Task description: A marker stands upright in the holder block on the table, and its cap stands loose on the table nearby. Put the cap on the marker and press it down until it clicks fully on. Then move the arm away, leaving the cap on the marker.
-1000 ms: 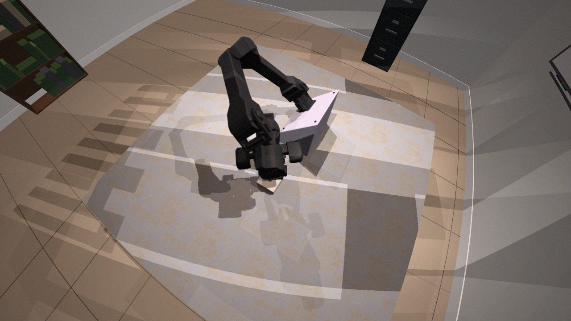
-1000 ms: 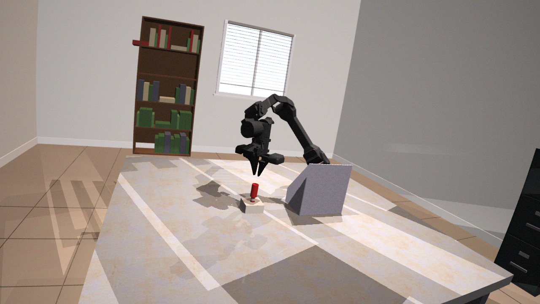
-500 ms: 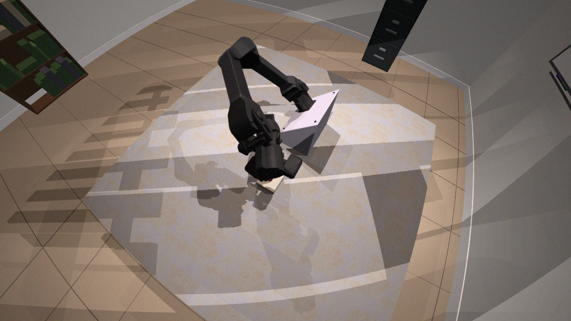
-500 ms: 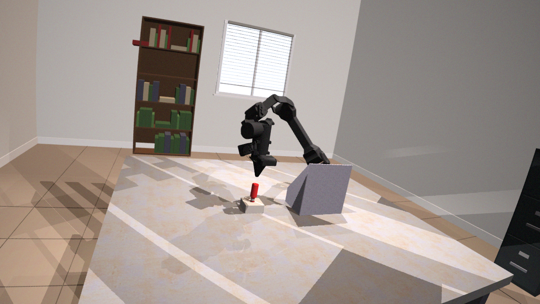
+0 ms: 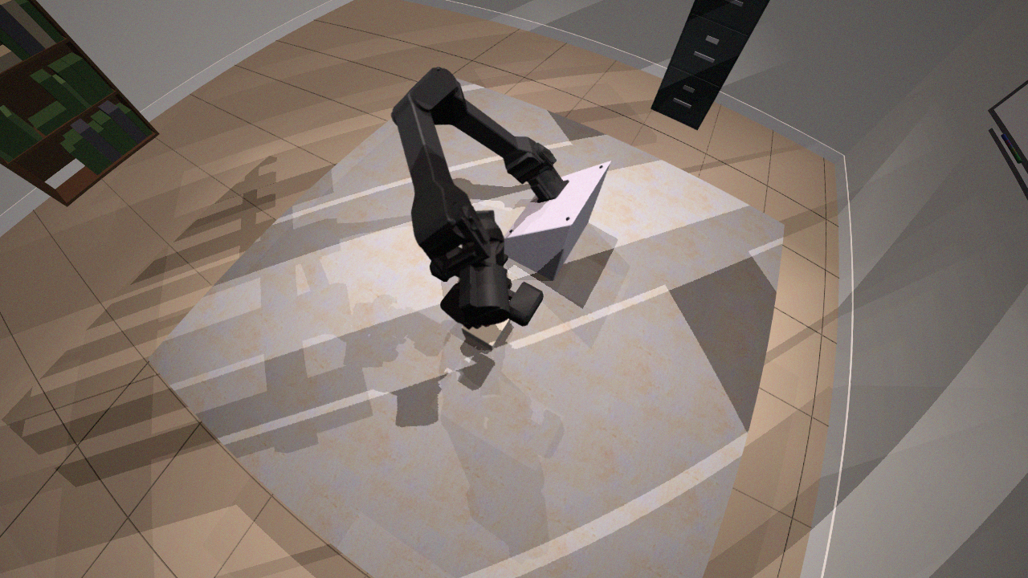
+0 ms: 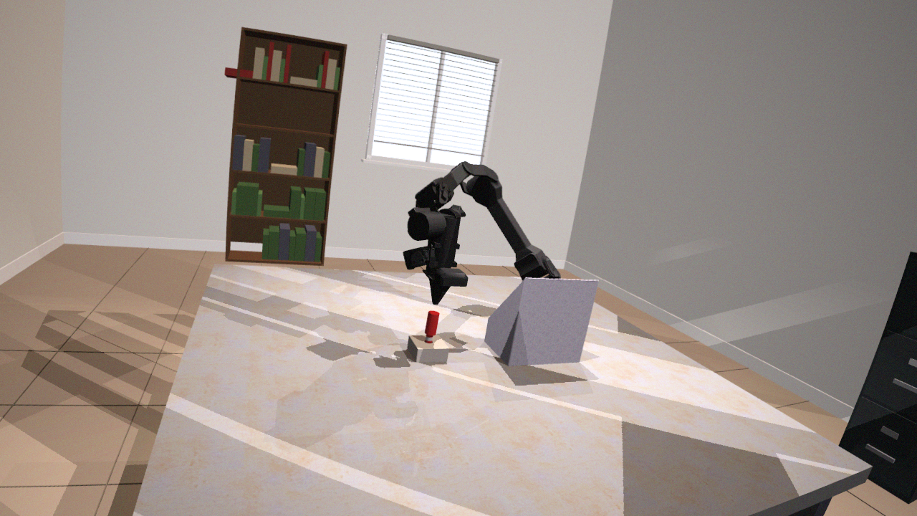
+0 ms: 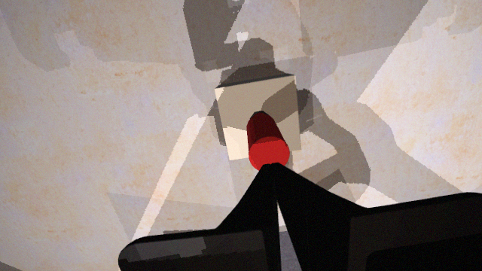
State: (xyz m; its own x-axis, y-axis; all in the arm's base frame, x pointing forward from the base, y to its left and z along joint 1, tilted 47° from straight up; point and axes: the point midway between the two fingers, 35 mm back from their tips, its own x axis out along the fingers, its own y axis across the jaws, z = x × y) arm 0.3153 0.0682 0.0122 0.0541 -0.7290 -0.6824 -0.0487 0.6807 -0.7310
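Now: gripper tip 5 cm above the red cap. The rest, counted from my gripper tip: pale holder block 11 cm below.
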